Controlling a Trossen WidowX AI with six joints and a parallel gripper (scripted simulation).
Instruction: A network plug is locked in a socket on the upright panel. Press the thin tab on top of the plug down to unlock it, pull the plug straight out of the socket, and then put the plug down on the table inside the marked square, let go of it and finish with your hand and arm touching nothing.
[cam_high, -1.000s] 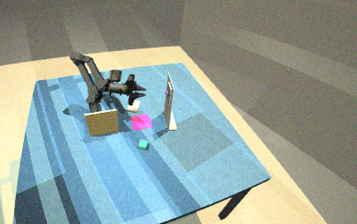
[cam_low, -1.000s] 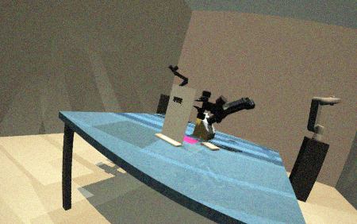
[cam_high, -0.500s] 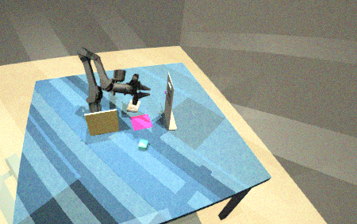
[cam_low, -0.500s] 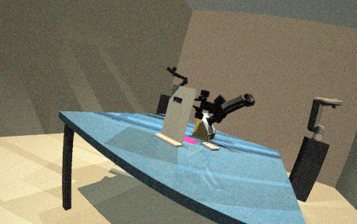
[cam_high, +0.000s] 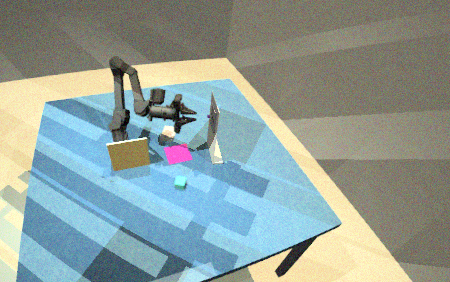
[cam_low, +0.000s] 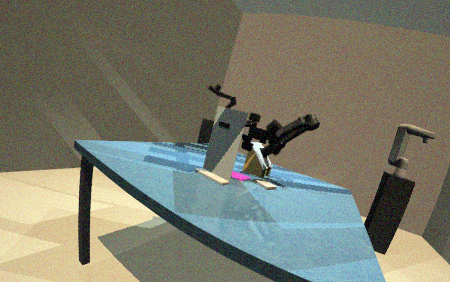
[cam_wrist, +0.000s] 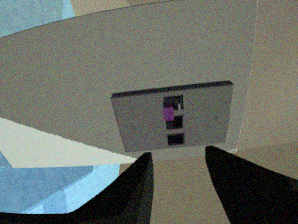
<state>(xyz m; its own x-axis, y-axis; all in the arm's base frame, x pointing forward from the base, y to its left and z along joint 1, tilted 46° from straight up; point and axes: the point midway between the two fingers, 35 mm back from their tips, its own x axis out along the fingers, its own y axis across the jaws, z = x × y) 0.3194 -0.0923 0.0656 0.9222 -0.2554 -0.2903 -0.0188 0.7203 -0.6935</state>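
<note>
The purple network plug lies 7 cm ahead of my gripper tip and 1 cm to the right of it. The rest, counted from my gripper tip: magenta marked square (24 cm below, 8 cm behind, 2 cm to the left); upright panel (9 cm below, 8 cm ahead, 2 cm to the right); flat pale block (23 cm below, 17 cm to the left, 10 cm behind).
</note>
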